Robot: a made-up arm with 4 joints.
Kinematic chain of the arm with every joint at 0, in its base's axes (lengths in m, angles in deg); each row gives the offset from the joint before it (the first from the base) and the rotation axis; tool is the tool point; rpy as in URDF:
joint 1: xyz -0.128 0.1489 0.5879 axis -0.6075 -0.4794 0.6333
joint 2: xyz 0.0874 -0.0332 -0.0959 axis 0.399 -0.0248 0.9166
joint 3: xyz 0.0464 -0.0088 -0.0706 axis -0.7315 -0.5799 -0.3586
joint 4: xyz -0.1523 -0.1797 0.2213 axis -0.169 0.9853 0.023
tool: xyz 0.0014 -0.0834 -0.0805 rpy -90 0 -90
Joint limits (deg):
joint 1: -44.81..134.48
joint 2: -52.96..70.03
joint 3: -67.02..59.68
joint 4: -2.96..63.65
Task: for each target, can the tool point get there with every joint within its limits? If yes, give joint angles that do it. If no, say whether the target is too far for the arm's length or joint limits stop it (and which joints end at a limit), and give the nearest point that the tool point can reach.
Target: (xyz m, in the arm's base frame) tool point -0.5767 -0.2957 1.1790
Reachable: no: too far | nearest point -0.1689 -0.0364 0.8391 | short by 0.591 m
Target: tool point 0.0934 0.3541 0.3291
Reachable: no: joint limits stop it (at a limit: joint 1, joint 2, joint 3, joint 4) | nearest point 0.1848 0.5317 0.5133 | short by 0.272 m
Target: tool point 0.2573 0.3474 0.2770
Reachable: no: joint limits stop it (at a limit: joint 2, joint 3, joint 4) | nearest point 0.3297 0.1853 0.3901 | short by 0.210 m
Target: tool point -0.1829 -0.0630 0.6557
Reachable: yes | joints 68.47 -6.42 38.29 32.68
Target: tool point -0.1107 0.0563 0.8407
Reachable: yes | joints 113.29 -5.64 13.48 27.05
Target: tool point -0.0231 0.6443 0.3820
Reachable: no: joint limits stop it (at a limit: joint 1, joint 2, joint 4) | nearest point 0.1415 0.6242 0.5633 | short by 0.246 m
